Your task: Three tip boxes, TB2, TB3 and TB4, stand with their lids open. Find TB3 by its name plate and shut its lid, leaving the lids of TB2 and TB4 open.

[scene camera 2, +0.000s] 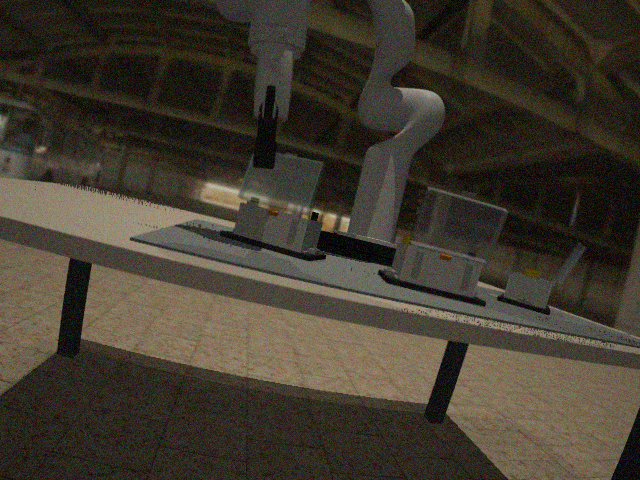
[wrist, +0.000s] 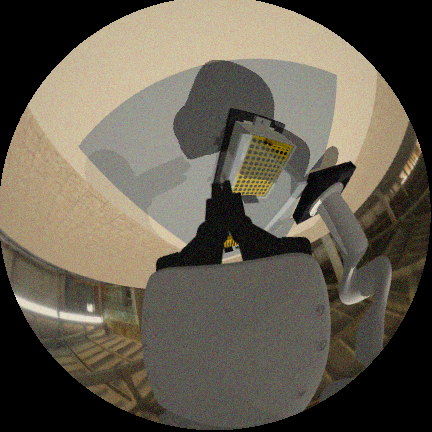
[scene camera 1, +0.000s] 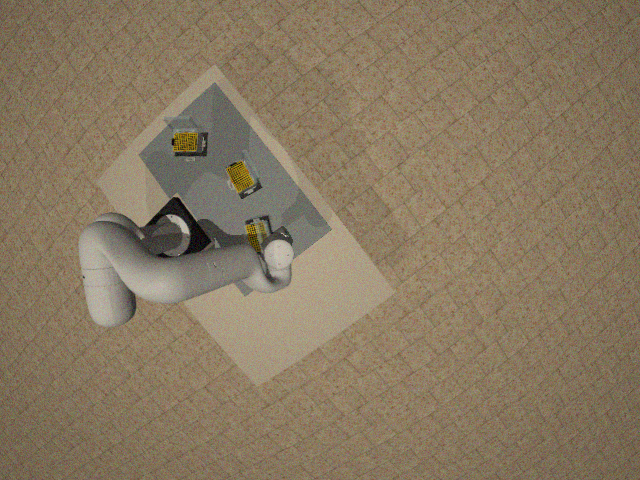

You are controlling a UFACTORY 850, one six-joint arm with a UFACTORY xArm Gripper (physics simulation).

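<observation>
The nearest tip box point(scene camera 1: 253, 236) point(scene camera 2: 273, 227) point(wrist: 240, 165) stands on the grey mat, with a yellow tip rack inside. Its clear lid point(scene camera 2: 297, 178) is raised and leans a little. My gripper point(scene camera 2: 264, 166) point(wrist: 223, 192) is shut and empty, by the upper left part of this lid in scene camera 2; contact is unclear. The arm partly covers the box in scene camera 1. The middle box point(scene camera 1: 240, 175) point(scene camera 2: 439, 266) has its lid point(scene camera 2: 460, 217) up. The far box point(scene camera 1: 185, 142) point(scene camera 2: 527, 290) has its lid point(scene camera 2: 571, 260) tilted back. The name plates are unreadable.
The grey mat point(scene camera 1: 310, 219) point(scene camera 2: 175, 240) point(wrist: 150, 125) lies on the pale table point(scene camera 1: 289, 330) point(scene camera 2: 103, 222) point(wrist: 150, 50). The arm's black base plate point(scene camera 1: 199, 237) point(scene camera 2: 356, 249) stands beside the mat. In scene camera 1, the forearm point(scene camera 1: 206, 271) reaches over the table towards the nearest box.
</observation>
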